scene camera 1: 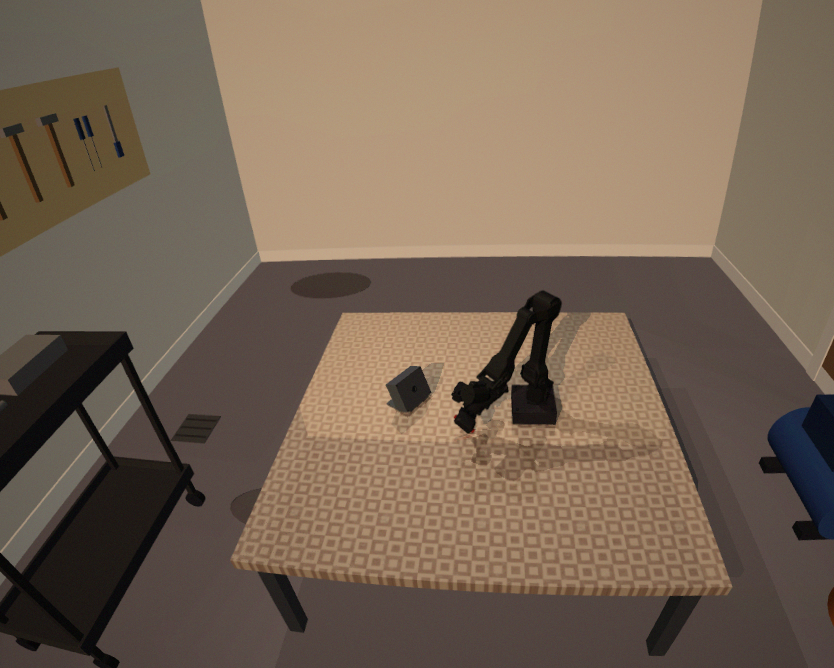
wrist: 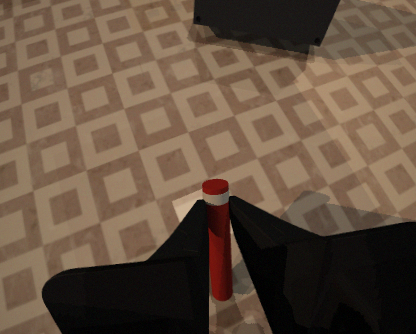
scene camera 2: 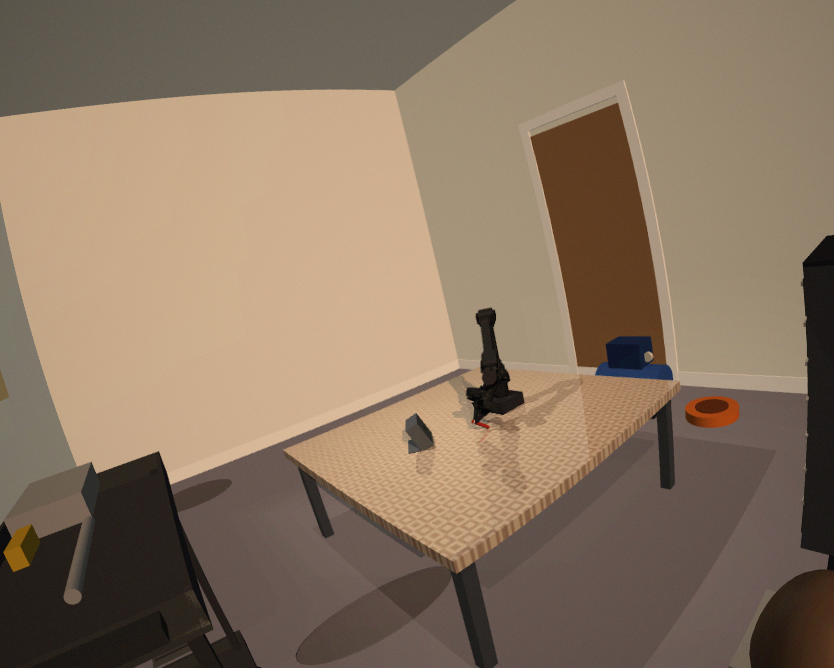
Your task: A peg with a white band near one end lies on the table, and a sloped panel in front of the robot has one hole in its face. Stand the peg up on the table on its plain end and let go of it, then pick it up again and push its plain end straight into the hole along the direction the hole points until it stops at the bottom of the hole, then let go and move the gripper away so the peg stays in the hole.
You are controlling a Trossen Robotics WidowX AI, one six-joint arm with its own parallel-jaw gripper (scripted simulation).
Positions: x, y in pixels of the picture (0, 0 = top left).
Scene:
my gripper: holds a red peg [wrist: 215, 192]

